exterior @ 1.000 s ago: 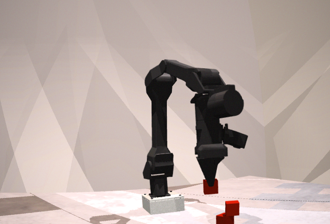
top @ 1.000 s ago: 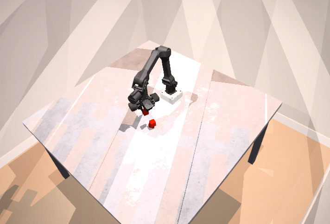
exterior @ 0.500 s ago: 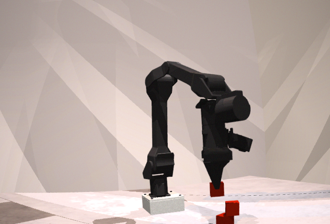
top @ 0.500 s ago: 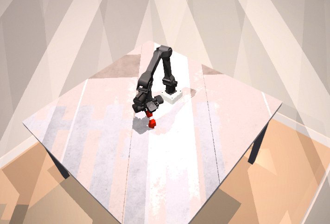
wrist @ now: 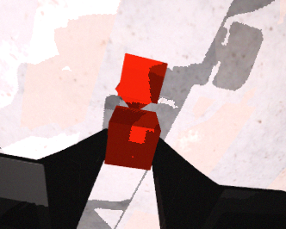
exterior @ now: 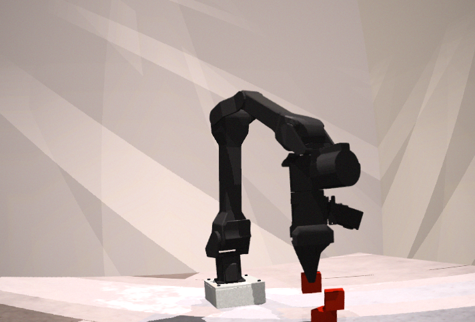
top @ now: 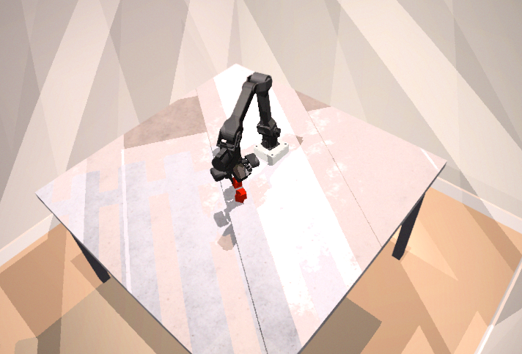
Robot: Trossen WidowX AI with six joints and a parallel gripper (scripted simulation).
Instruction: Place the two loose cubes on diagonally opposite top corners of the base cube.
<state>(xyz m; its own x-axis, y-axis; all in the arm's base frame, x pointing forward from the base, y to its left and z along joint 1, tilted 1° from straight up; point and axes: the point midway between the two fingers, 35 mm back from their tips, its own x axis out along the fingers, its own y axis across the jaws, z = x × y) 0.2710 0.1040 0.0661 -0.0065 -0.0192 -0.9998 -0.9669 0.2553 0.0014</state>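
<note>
Now: the red base cube 70 mm below my gripper tip, 20 mm to the left of it and 10 mm ahead of it.
</note>
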